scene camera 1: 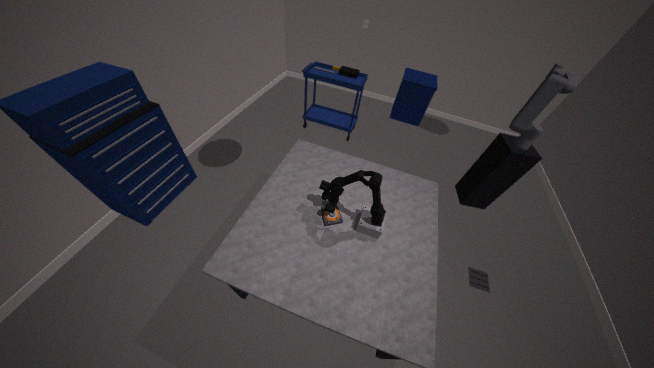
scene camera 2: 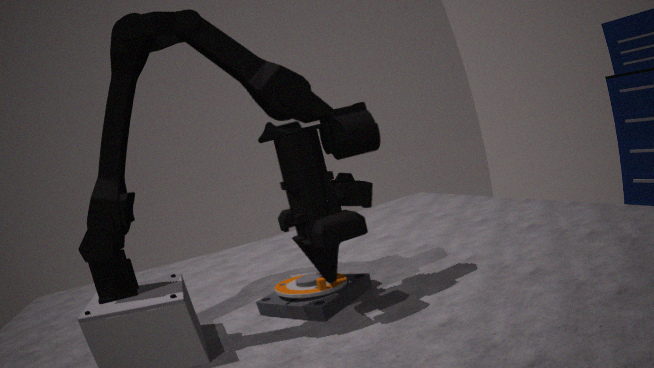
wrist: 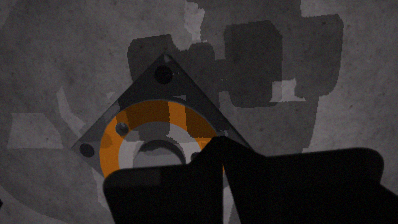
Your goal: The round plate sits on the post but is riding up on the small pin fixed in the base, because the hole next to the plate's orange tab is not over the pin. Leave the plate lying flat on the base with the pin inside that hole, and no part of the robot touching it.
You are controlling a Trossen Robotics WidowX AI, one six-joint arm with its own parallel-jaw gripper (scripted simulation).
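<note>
I can see a round plate in the pictures, and a dark square base as well. My own gripper is there with them, and the wrist view shows my gripper too.
</note>
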